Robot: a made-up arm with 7 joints.
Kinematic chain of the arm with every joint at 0, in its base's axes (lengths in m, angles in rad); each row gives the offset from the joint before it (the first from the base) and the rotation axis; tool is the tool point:
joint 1: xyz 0 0 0.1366 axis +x
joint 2: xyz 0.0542 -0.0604 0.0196 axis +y
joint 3: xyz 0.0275 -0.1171 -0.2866 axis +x
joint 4: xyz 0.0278 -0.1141 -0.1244 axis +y
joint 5: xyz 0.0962 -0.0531 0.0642 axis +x
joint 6: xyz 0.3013 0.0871 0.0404 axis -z
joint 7: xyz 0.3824 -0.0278 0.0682 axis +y
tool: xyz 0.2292 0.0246 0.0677
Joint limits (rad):
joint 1: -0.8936..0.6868
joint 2: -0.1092..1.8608
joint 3: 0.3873..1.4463
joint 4: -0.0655..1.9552
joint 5: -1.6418..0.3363
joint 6: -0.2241..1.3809
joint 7: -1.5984..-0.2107
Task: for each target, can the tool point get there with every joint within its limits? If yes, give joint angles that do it. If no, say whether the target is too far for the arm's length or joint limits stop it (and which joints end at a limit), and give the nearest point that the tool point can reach.
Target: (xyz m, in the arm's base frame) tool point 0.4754 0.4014 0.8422
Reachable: no: joint limits stop it (at a limit: joint 1, joint 2, joint 3, joint 6) | nearest point 0.5078 0.5979 0.4915 | short by 0.403 m
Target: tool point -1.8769 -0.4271 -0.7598
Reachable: no: too far | nearest point -1.2308 -0.2813 -0.4539 | short by 0.730 m
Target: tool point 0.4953 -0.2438 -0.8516
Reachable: yes | joints -0.5352 0.2809 0.9365 1.3342 -0.7129 0.8437 -0.8637
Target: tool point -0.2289 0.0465 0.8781
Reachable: no: joint limits stop it (at a limit: joint 1, joint 2, joint 4, joint 5, joint 6) | nearest point -0.2697 0.1559 0.8508 | short by 0.120 m
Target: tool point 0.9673 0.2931 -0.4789
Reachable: yes | joints 0.1098 0.0809 0.8364 0.6725 -0.4700 -0.0211 -0.5247
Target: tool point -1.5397 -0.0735 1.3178
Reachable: no: too far | nearest point -1.1853 -0.0397 0.7743 | short by 0.650 m
